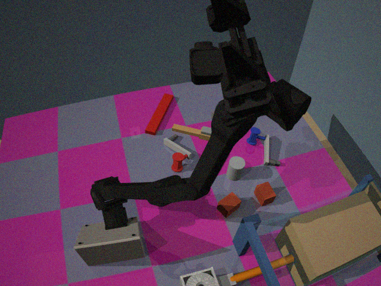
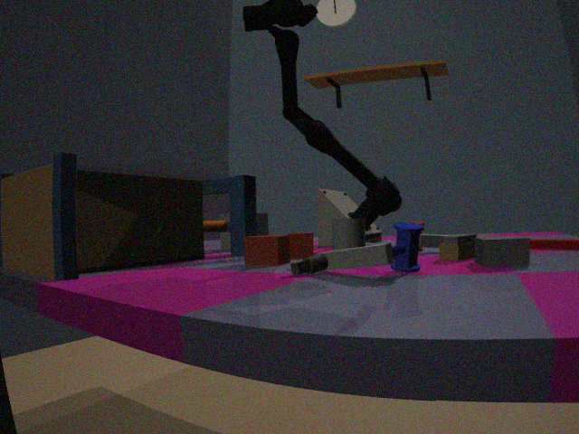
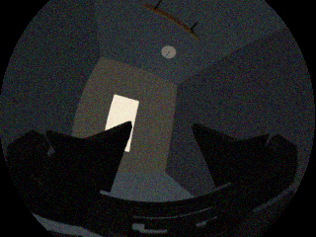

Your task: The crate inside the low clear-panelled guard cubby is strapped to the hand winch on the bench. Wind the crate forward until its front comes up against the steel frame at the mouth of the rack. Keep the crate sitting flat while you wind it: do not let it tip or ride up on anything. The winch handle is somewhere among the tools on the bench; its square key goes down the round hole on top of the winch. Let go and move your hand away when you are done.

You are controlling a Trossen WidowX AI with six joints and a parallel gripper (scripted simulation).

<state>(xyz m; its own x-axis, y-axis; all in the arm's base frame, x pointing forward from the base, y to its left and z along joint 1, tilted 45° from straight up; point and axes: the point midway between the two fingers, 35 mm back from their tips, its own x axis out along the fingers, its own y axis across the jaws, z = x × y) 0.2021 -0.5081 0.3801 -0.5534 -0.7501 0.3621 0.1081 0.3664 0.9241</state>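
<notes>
Right now my gripper tip is 5 cm short of the winch handle with red hub, 35 cm to the right of it and 69 cm above it. Round my gripper tip: winch 4 cm behind, 16 cm to the right, 68 cm below; then blue steel frame 14 cm ahead, 15 cm to the right, 60 cm below; then pale grey cylinder 22 cm ahead, 22 cm to the left, 67 cm below.
</notes>
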